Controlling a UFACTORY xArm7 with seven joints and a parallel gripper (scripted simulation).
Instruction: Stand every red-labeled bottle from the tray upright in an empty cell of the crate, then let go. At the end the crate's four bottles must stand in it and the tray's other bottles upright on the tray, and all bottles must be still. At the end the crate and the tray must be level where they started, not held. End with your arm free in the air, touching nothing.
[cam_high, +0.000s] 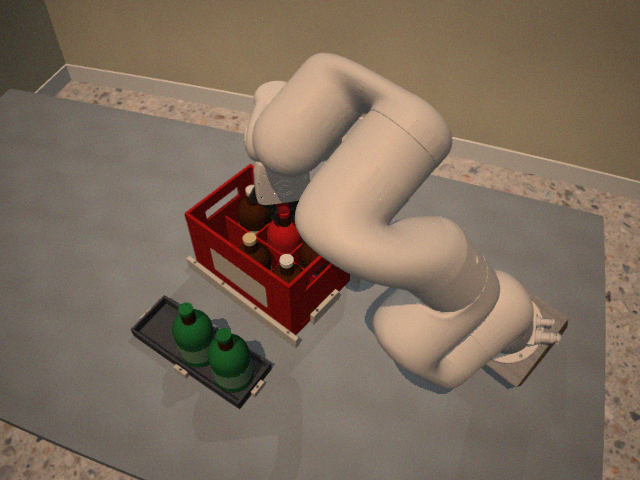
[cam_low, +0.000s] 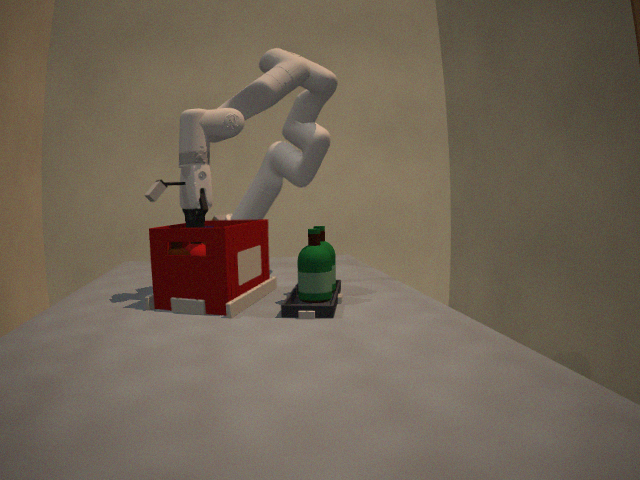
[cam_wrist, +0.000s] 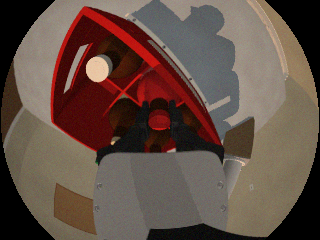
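The red-labeled bottle is 7 cm below my hand. The rest, counted from my hand: tray: 27 cm to the left, 15 cm below, 8 cm ahead; crate: 8 cm below, 4 cm to the left, 2 cm ahead.
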